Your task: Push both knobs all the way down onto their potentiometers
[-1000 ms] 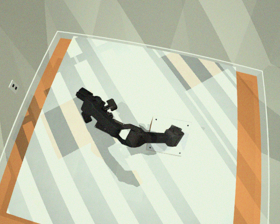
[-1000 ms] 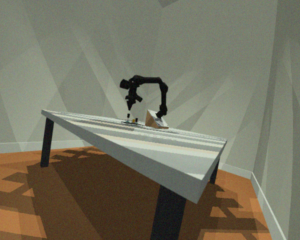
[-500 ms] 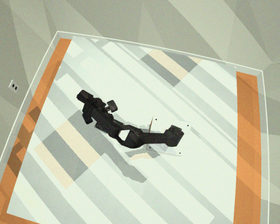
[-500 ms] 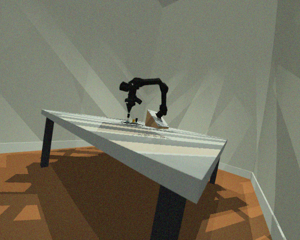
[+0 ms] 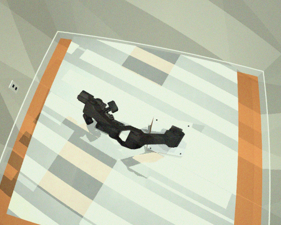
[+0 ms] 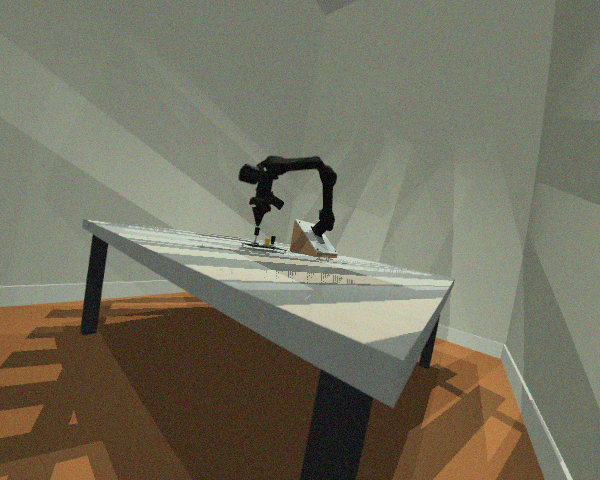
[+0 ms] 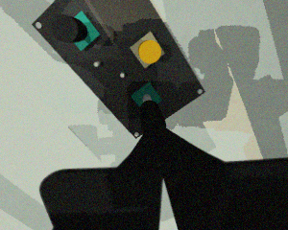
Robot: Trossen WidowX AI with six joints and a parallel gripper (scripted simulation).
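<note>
My gripper tip is now 4 cm above the teal potentiometer.
</note>
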